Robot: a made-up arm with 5 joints.
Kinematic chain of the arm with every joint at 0, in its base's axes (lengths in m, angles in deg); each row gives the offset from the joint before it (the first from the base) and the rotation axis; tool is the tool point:
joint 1: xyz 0 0 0.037 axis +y
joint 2: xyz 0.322 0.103 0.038 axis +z
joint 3: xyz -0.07 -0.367 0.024 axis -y
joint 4: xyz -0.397 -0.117 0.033 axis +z
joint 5: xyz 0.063 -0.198 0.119 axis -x
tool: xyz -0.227 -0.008 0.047
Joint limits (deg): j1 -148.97..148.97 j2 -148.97..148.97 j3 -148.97..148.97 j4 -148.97..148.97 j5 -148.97..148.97
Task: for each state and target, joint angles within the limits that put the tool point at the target. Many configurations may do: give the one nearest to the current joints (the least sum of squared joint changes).
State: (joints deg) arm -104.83 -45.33 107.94 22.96 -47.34
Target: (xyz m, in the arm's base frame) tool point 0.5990 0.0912 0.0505
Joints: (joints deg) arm -142.59 -76.84 101.04 32.20 -44.27
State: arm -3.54 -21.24 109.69 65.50 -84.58
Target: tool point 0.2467 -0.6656 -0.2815
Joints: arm 6.73 0.39 119.18 49.40 -84.69
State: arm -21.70 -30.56 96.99 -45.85 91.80
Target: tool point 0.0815 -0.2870 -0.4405
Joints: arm -26.76 -5.50 70.37 -55.90 92.77
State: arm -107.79 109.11 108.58 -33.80 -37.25
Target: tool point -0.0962 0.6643 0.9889
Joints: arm -119.19 110.73 148.97 -1.98 -53.16
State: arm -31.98 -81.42 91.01 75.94 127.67
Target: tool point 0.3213 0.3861 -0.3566
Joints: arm -82.60 -99.31 94.22 40.14 124.09
